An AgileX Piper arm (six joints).
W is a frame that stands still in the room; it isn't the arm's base.
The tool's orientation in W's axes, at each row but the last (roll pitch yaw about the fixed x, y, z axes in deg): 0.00, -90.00, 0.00; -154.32, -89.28, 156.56; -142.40, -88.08, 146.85; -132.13, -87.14, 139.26; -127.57, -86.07, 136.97; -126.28, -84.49, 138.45; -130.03, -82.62, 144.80; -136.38, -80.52, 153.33; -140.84, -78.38, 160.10
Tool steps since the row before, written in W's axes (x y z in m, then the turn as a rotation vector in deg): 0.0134, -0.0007, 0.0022, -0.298, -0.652, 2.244; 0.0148, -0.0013, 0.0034, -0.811, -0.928, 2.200; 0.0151, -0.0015, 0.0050, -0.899, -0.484, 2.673; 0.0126, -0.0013, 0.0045, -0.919, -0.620, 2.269; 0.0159, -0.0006, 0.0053, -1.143, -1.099, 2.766; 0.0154, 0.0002, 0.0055, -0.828, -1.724, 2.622; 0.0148, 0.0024, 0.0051, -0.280, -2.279, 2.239; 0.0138, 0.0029, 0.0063, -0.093, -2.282, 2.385; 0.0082, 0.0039, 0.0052, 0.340, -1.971, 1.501
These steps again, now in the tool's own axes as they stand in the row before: 0.0022, -0.0007, -0.0134, 2.244, -0.652, 0.298; 0.0032, -0.0019, -0.0148, 2.205, -0.908, 0.822; 0.0045, -0.0028, -0.0151, 2.688, -0.468, 0.863; 0.0040, -0.0030, -0.0125, 2.281, -0.585, 0.913; 0.0045, -0.0035, -0.0158, 2.765, -1.048, 1.191; 0.0044, -0.0034, -0.0154, 2.560, -1.712, 1.025; 0.0037, -0.0019, -0.0153, 2.081, -2.346, 0.673; 0.0044, -0.0019, -0.0147, 2.197, -2.418, 0.479; 0.0038, 0.0004, -0.0097, 1.271, -2.151, 0.110
